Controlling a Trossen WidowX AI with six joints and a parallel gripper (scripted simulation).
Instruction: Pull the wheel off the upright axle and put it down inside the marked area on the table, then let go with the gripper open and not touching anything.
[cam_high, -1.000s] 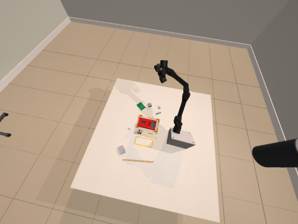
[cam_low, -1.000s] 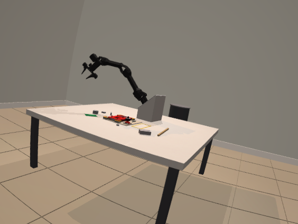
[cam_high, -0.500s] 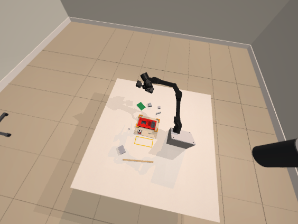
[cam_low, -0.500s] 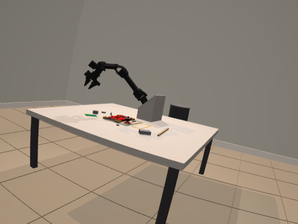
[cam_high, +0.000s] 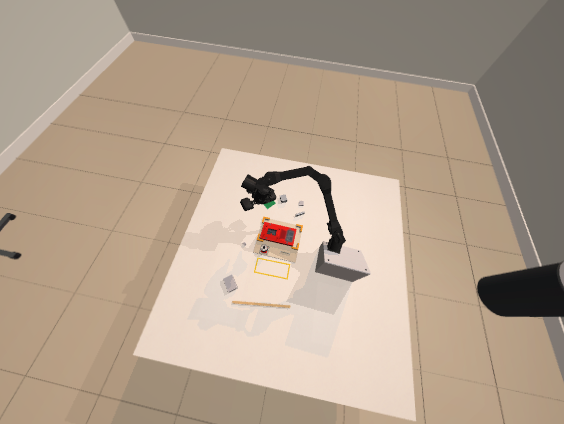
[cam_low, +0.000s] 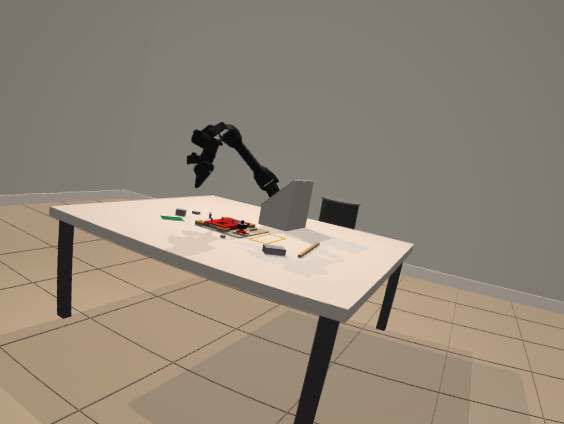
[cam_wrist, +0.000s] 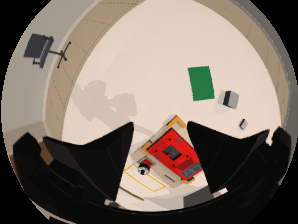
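Right now the wheel is 12 cm behind my gripper tip, 17 cm to the left of it and 12 cm below it. From my gripper tip the other things lie so: wooden stick 21 cm behind, 45 cm to the left, 16 cm below; green card 1 cm behind, 13 cm to the right, 16 cm below.
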